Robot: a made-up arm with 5 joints.
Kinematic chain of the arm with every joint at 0, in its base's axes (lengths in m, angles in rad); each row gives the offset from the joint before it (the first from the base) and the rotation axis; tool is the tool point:
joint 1: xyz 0 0 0.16 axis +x
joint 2: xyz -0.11 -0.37 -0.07 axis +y
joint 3: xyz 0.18 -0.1 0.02 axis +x
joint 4: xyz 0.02 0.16 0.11 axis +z
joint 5: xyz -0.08 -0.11 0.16 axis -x
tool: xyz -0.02 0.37 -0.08
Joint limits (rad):
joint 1: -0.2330..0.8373
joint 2: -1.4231..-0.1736
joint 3: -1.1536..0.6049
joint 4: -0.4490..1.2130
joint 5: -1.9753..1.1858
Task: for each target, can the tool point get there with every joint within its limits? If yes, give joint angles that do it. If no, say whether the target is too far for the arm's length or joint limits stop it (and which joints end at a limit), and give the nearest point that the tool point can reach.
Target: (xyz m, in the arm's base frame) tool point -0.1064 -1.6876 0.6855
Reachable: no: too far | nearest point -0.1078 -0.9660 0.4608 | short by 0.756 m
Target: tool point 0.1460 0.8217 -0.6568
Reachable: no: joint limits stop it (at a limit: joint 1, joint 2, joint 3) | nearest point 0.1061 0.1516 -0.1874 | short by 0.819 m
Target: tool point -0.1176 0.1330 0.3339
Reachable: yes | joints 0.1961 -0.6068 -0.9461 -0.2299 -1.3196
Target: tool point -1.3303 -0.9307 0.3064
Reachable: no: too far | nearest point -0.7320 -0.7001 0.2701 | short by 0.642 m
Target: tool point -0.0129 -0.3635 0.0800
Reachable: yes | joints 0.0136 -1.1984 -0.7061 0.9809 0.6475
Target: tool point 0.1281 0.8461 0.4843
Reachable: no: joint limits stop it (at a limit: joint 1, joint 3, joint 4) | nearest point 0.0508 0.1927 0.4455 | short by 0.659 m
